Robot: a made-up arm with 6 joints. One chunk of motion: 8 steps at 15 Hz.
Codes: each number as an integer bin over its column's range. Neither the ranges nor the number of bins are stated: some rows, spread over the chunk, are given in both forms.
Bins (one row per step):
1: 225 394 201 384 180 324
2: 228 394 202 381 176 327
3: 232 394 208 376 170 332
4: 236 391 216 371 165 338
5: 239 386 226 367 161 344
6: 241 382 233 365 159 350
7: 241 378 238 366 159 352
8: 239 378 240 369 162 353
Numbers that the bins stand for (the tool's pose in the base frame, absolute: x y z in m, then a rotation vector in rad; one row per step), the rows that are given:
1: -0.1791 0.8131 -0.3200 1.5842 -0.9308 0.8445
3: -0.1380 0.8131 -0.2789 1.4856 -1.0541 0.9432
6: -0.0851 0.7427 -0.1321 1.3500 -1.1897 1.1651
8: -0.0969 0.7192 -0.0910 1.3993 -1.1527 1.2021
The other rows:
2: -0.1614 0.8131 -0.3141 1.5473 -0.9801 0.8815
4: -0.1145 0.7955 -0.2319 1.4240 -1.1158 1.0171
5: -0.0969 0.7661 -0.1732 1.3747 -1.1651 1.0911
7: -0.0851 0.7192 -0.1027 1.3623 -1.1897 1.1897

